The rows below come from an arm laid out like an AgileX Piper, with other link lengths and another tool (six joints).
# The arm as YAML. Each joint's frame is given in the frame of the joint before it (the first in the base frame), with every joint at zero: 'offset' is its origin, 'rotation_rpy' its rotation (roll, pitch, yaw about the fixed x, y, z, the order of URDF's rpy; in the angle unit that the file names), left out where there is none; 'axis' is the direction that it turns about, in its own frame. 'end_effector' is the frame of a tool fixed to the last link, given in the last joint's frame.
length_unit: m
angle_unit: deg
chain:
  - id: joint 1
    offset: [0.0, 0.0, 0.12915]
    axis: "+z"
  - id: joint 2
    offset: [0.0, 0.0, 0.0]
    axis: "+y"
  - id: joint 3
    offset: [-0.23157, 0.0, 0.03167]
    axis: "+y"
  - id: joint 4
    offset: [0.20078, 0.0, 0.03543]
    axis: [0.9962, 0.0, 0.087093]
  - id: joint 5
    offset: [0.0, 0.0, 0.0]
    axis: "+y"
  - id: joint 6
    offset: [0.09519, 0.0, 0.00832]
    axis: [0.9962, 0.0, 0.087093]
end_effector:
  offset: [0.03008, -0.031, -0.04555]
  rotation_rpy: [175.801, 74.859, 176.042]
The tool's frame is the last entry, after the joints.
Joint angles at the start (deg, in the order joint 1, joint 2, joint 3, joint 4, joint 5, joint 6):
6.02, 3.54, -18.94, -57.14, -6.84, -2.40
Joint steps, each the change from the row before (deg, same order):
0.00, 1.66, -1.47, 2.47, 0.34, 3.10
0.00, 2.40, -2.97, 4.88, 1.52, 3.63
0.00, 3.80, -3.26, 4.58, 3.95, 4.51
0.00, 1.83, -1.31, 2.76, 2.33, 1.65
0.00, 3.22, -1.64, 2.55, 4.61, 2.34
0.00, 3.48, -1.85, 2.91, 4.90, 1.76
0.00, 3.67, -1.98, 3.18, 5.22, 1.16
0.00, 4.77, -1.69, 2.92, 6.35, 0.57
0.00, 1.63, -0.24, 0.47, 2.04, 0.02
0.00, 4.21, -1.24, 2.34, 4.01, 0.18
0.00, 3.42, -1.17, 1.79, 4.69, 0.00
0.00, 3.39, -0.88, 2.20, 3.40, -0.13
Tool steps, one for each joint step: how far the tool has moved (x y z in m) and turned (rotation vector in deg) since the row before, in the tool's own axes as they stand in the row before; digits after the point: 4 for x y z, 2 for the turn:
0.0003, 0.0002, 0.0039, -1.79, 0.45, 5.28
-0.0004, -0.0027, 0.0046, -1.95, 1.11, 8.27
0.0045, 0.0005, 0.0080, -2.73, 4.30, 8.69
0.0038, 0.0014, 0.0041, -1.38, 2.73, 4.19
0.0092, 0.0023, 0.0071, -1.55, 5.92, 4.56
0.0086, 0.0022, 0.0071, -1.36, 6.34, 4.29
0.0083, 0.0024, 0.0069, -1.17, 6.81, 3.86
0.0122, 0.0030, 0.0095, -0.74, 9.30, 2.69
0.0046, 0.0005, 0.0039, 0.10, 3.34, 0.22
0.0069, 0.0037, 0.0088, -0.79, 7.00, 1.45
0.0075, 0.0018, 0.0058, -0.06, 6.92, 1.06
0.0056, 0.0037, 0.0067, -0.67, 6.05, 0.89

